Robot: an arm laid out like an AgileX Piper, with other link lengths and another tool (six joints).
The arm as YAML. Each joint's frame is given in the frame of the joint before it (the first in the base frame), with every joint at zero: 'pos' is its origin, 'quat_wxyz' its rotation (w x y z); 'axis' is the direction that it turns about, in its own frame. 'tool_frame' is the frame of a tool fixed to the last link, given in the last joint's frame.
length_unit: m
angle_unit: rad
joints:
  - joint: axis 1
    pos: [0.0, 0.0, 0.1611]
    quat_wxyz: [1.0, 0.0, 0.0, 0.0]
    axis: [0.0, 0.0, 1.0]
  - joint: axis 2
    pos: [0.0, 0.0, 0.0]
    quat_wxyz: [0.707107, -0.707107, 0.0, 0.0]
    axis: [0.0, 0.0, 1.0]
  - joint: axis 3
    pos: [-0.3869, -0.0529, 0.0]
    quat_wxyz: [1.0, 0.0, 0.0, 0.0]
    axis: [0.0, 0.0, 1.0]
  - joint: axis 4
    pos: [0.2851, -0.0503, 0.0]
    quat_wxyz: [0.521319, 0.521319, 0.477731, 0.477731]
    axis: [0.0, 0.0, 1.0]
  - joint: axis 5
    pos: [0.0, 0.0, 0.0]
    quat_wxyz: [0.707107, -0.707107, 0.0, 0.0]
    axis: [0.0, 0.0, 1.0]
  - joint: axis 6
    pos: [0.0, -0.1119, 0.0]
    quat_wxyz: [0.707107, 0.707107, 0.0, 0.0]
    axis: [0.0, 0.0, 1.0]
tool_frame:
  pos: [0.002, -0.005, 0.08]
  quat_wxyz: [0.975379, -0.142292, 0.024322, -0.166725]
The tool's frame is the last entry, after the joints.
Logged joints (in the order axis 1, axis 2, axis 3, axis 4, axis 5, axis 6), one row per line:
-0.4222 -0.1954 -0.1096 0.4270 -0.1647 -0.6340
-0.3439 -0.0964 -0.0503 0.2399 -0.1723 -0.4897
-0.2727 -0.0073 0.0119 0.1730 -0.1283 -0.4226
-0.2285 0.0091 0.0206 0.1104 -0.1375 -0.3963
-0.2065 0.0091 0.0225 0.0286 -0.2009 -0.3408
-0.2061 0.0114 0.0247 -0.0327 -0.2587 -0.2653
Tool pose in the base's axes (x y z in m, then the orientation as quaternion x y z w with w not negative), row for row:
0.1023 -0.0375 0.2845 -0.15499 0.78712 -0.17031 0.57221
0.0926 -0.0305 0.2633 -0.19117 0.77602 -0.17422 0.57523
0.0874 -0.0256 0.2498 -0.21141 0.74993 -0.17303 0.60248
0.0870 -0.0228 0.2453 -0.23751 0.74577 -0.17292 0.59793
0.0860 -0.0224 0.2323 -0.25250 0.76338 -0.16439 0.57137
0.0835 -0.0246 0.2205 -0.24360 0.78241 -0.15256 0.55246
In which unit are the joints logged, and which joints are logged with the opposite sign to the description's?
The joints are logged in radians. Opposite sign: axis 2, axis 5.
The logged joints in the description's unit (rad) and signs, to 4 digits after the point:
-0.4222 0.1954 -0.1096 0.4270 0.1647 -0.6340
-0.3439 0.0964 -0.0503 0.2399 0.1723 -0.4897
-0.2727 0.0073 0.0119 0.1730 0.1283 -0.4226
-0.2285 -0.0091 0.0206 0.1104 0.1375 -0.3963
-0.2065 -0.0091 0.0225 0.0286 0.2009 -0.3408
-0.2061 -0.0114 0.0247 -0.0327 0.2587 -0.2653

